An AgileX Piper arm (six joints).
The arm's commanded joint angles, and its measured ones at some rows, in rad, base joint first. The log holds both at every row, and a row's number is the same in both.
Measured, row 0:
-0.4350 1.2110 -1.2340 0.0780 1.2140 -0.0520
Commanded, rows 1 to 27:
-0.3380 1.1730 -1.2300 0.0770 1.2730 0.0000
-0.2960 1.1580 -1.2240 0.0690 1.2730 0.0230
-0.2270 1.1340 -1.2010 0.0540 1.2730 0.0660
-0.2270 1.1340 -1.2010 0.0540 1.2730 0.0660
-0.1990 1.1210 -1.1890 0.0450 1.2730 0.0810
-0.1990 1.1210 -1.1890 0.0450 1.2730 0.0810
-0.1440 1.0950 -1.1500 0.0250 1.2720 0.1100
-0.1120 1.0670 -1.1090 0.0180 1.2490 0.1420
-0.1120 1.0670 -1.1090 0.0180 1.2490 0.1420
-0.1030 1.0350 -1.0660 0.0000 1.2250 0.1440
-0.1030 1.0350 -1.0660 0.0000 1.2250 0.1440
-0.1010 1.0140 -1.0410 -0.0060 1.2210 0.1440
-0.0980 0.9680 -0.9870 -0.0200 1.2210 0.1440
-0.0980 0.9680 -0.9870 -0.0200 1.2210 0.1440
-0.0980 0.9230 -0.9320 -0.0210 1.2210 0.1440
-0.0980 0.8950 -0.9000 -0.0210 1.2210 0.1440
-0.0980 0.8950 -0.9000 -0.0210 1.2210 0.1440
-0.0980 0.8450 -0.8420 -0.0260 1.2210 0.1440
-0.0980 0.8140 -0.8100 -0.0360 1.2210 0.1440
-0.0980 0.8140 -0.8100 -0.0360 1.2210 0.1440
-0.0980 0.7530 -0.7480 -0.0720 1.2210 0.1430
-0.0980 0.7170 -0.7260 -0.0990 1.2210 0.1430
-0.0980 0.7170 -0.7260 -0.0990 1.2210 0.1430
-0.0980 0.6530 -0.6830 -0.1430 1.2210 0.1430
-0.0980 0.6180 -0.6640 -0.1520 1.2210 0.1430
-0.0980 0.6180 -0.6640 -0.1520 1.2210 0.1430
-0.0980 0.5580 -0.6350 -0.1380 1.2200 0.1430
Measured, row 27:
-0.1020 0.6290 -0.6740 -0.1290 1.2210 0.1430
